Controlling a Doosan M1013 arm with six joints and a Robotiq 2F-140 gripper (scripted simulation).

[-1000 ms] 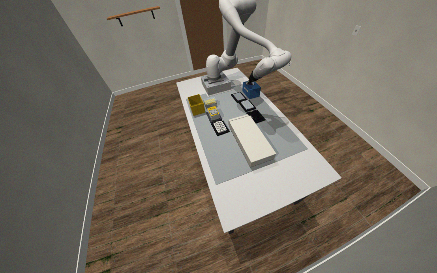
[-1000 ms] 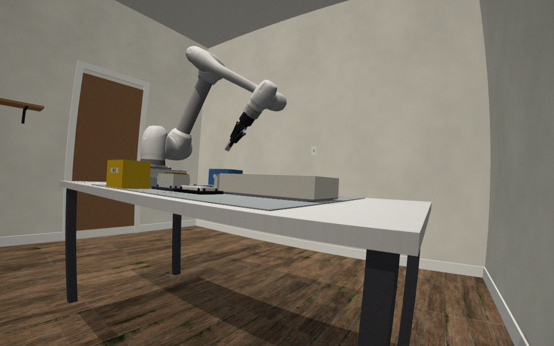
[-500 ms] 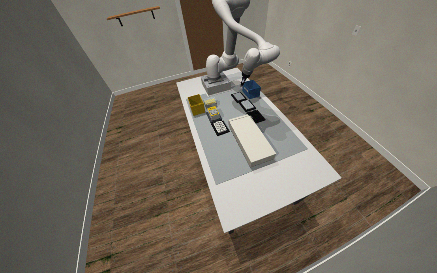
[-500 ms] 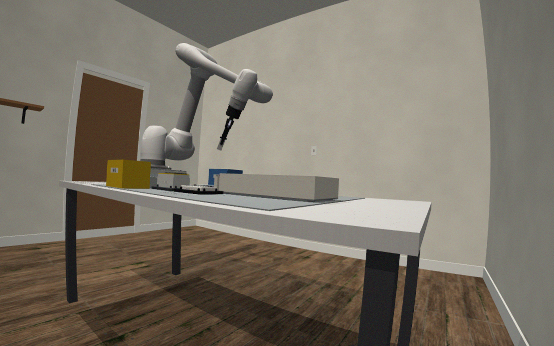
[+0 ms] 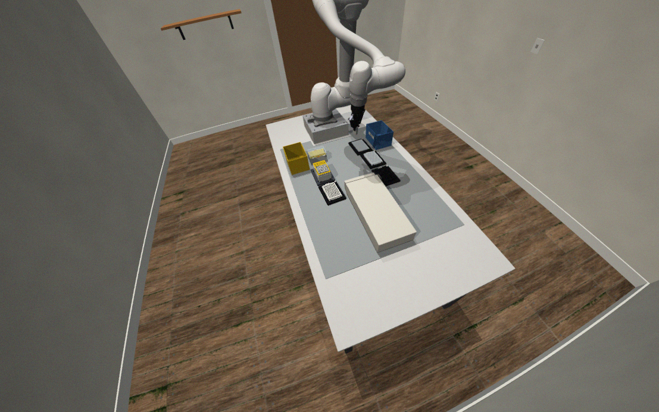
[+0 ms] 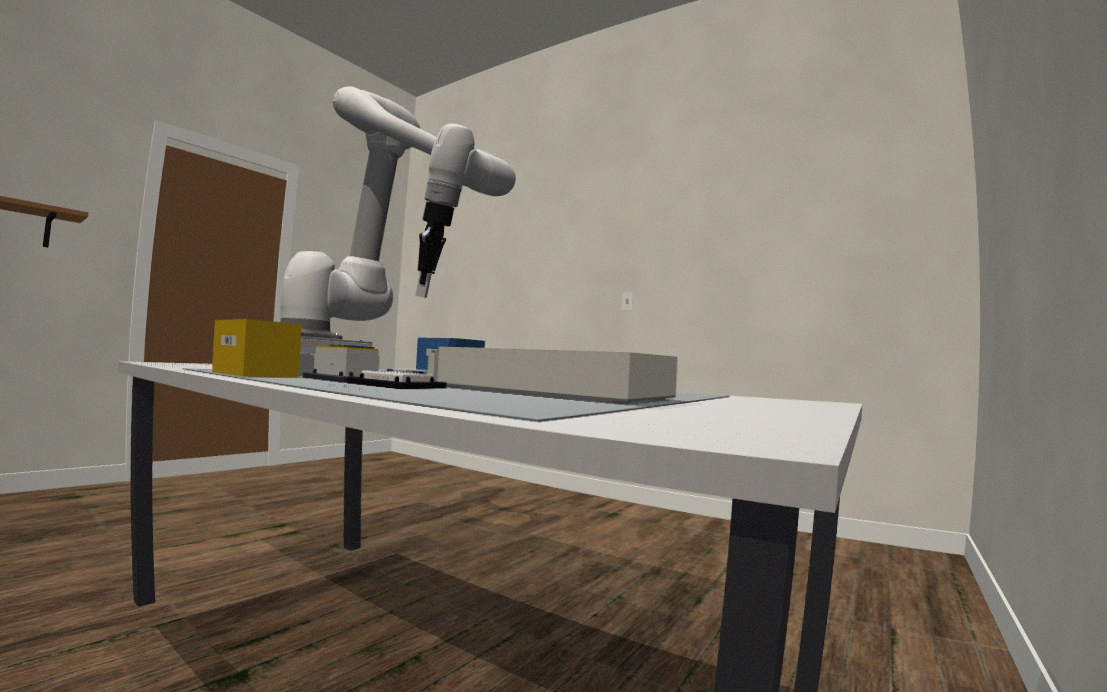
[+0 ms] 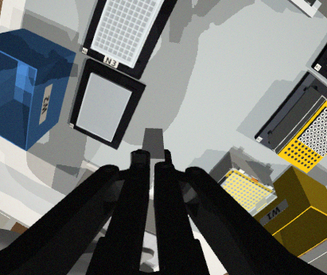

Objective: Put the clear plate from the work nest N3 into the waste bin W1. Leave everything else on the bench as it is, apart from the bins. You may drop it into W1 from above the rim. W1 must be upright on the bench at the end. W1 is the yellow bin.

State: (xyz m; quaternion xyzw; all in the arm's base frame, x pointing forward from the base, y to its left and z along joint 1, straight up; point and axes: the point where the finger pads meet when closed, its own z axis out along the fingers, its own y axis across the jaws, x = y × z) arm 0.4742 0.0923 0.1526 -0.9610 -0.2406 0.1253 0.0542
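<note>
Right now the clear plate is 3 cm ahead of my hand, 12 cm to the left of it and 23 cm below it. The rest, counted from my hand: white plate (23 cm ahead, 24 cm to the right, 23 cm below); then yellow tip rack (5 cm ahead, 26 cm to the right, 20 cm below); then blue bin (16 cm behind, 25 cm to the left, 21 cm below).
</note>
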